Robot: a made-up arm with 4 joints. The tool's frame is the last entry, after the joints. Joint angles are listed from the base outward.
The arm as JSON. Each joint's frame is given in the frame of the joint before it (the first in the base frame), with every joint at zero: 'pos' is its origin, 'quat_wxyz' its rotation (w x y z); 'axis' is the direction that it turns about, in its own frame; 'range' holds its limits. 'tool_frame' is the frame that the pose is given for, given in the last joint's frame.
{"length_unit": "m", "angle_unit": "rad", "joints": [
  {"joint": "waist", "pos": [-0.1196, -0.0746, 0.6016], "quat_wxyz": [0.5, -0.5, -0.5, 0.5], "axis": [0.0, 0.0, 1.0], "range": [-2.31, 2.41]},
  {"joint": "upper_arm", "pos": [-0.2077, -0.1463, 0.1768], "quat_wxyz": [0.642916, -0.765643, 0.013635, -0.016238], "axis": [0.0, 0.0, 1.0], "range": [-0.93, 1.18]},
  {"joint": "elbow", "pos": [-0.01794, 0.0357, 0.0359], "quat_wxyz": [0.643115, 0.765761, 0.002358, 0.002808], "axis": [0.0, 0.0, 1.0], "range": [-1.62, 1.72]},
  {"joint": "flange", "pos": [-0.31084, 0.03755, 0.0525], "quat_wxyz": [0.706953, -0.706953, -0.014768, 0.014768], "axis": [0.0, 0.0, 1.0], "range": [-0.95, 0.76]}
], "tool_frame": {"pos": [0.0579, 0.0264, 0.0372], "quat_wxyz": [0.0, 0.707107, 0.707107, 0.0]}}
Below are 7 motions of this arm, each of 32 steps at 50 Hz.
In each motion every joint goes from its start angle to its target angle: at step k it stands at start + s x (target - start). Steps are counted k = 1, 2, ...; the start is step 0. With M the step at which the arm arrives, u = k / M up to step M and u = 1 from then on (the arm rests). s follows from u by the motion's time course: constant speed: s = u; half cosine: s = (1 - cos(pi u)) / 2; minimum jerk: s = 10 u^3 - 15 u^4 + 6 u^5.
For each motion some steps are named. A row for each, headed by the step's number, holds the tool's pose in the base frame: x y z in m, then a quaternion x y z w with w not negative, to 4 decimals.
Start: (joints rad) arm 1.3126 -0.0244 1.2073 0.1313
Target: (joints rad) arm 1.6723 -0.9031 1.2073 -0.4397
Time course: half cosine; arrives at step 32
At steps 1, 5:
1: -0.2690 0.1386 1.0664 -0.9508 -0.0617 -0.0067 0.3035
5: -0.2621 0.1494 1.0589 -0.9554 -0.0459 0.0234 0.2907

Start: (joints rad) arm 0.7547 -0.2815 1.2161 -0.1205
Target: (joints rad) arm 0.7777 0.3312 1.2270 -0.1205
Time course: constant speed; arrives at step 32
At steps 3, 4, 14, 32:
3: -0.2504 -0.1265 1.0993 -0.8401 0.0209 0.1378 0.5243
4: -0.2535 -0.1276 1.0999 -0.8401 0.0235 0.1289 0.5263
14: -0.2858 -0.1352 1.1033 -0.8368 0.0487 0.0392 0.5440
32: -0.3463 -0.1371 1.0987 -0.8118 0.0920 -0.1229 0.5634

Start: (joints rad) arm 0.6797 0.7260 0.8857 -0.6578
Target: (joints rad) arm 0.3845 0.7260 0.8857 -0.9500
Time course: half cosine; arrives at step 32
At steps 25, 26, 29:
25: -0.4890 -0.3251 0.9681 -0.4225 0.3151 0.0437 0.8487
26: -0.4894 -0.3280 0.9660 -0.4175 0.3167 0.0486 0.8503
29: -0.4904 -0.3342 0.9616 -0.4067 0.3200 0.0594 0.8536

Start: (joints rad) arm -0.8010 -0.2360 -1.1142 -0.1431
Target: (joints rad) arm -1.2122 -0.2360 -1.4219 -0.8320
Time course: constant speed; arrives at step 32
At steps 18, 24, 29, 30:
18: -0.3090 -0.0660 0.3355 0.8732 -0.2271 0.2204 0.3706
24: -0.3203 -0.0394 0.3478 0.8809 -0.2925 0.2240 0.2972
29: -0.3294 -0.0186 0.3598 0.8806 -0.3472 0.2200 0.2358
30: -0.3312 -0.0146 0.3624 0.8798 -0.3581 0.2184 0.2236

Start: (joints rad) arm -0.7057 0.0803 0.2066 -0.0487
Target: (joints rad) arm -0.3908 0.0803 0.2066 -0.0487
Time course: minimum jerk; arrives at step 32
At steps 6, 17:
6: -0.3061 -0.4988 0.3523 0.2464 0.0127 -0.0113 0.9690
17: -0.3061 -0.5332 0.4233 0.1680 0.0117 -0.0122 0.9856

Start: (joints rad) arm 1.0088 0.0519 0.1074 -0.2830
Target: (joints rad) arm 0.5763 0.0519 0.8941 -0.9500
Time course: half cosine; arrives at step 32
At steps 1, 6, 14, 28, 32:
1: -0.3123 -0.2838 1.0336 -0.5221 0.0646 0.0973 0.8449
6: -0.3159 -0.2871 1.0375 -0.5320 0.0821 0.1186 0.8344
14: -0.3294 -0.2986 1.0502 -0.5639 0.1552 0.1965 0.7870
28: -0.3501 -0.3113 1.0622 -0.5906 0.2994 0.3115 0.6815
32: -0.3513 -0.3117 1.0625 -0.5910 0.3097 0.3182 0.6735

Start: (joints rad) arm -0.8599 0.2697 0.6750 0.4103
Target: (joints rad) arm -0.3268 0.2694 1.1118 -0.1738
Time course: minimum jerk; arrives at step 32
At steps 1, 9, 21, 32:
1: -0.3343 -0.5466 0.3620 0.0925 0.1173 -0.2898 0.9454
9: -0.3353 -0.5663 0.4138 0.0317 0.1019 -0.2528 0.9616
21: -0.3417 -0.5822 0.6597 -0.2525 0.0977 -0.0745 0.9597
32: -0.3444 -0.5593 0.7435 -0.3483 0.1220 -0.0151 0.9293

